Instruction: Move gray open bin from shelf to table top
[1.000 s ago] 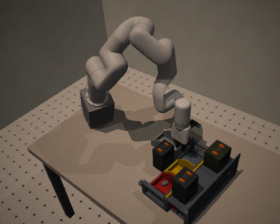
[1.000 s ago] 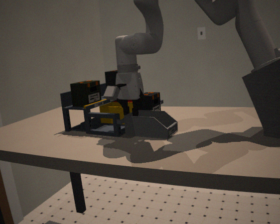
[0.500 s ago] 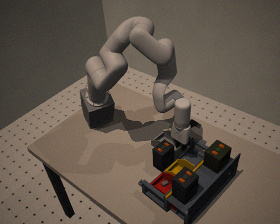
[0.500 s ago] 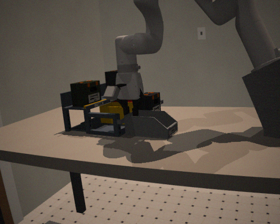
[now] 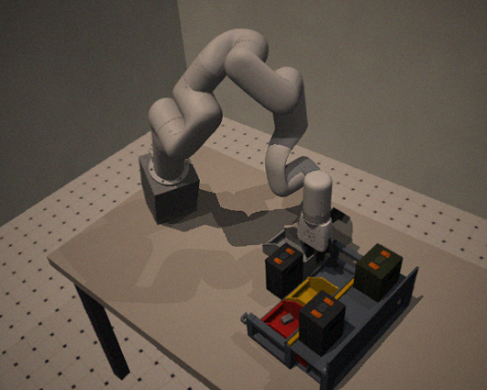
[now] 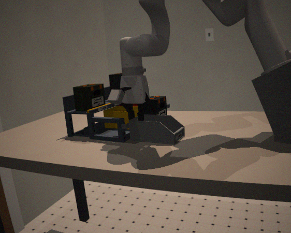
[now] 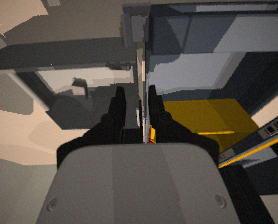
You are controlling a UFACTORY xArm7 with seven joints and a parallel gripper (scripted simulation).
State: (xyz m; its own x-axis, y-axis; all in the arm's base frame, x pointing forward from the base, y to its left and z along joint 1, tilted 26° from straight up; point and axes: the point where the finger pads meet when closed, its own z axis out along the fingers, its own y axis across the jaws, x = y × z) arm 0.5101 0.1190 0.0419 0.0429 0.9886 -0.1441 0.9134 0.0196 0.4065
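Right now my hand is 8 cm past the gray open bin and 4 cm above it. The rest, counted from my hand: yellow bin: 11 cm ahead, 12 cm to the right, 3 cm below; red bin: 10 cm ahead, 23 cm to the right, 3 cm below; dark box: 3 cm behind, 10 cm to the right, 1 cm below.
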